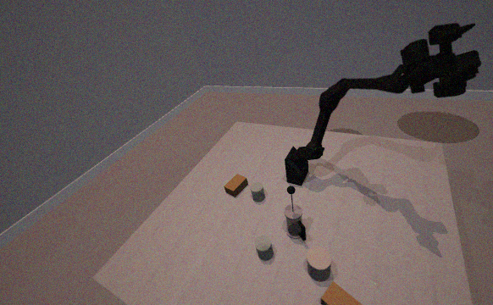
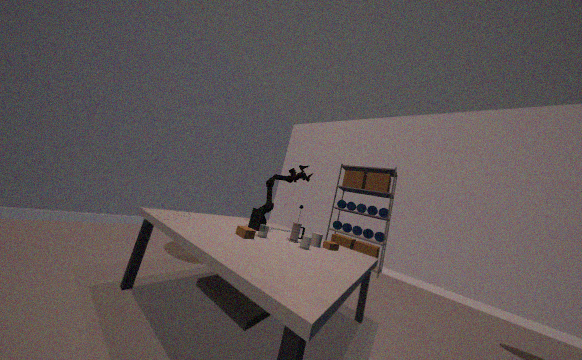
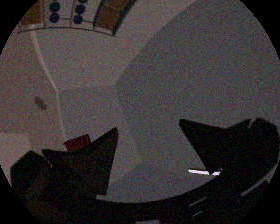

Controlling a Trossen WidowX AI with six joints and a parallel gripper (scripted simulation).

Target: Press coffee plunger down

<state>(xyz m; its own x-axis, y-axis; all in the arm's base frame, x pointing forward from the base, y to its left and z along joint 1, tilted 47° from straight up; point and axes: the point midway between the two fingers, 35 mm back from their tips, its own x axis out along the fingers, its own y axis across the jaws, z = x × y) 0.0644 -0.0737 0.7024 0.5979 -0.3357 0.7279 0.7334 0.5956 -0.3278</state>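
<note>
Now: gripper tip 54 cm above the coffee press, 39 cm to the left of it and 18 cm short of it.
</note>
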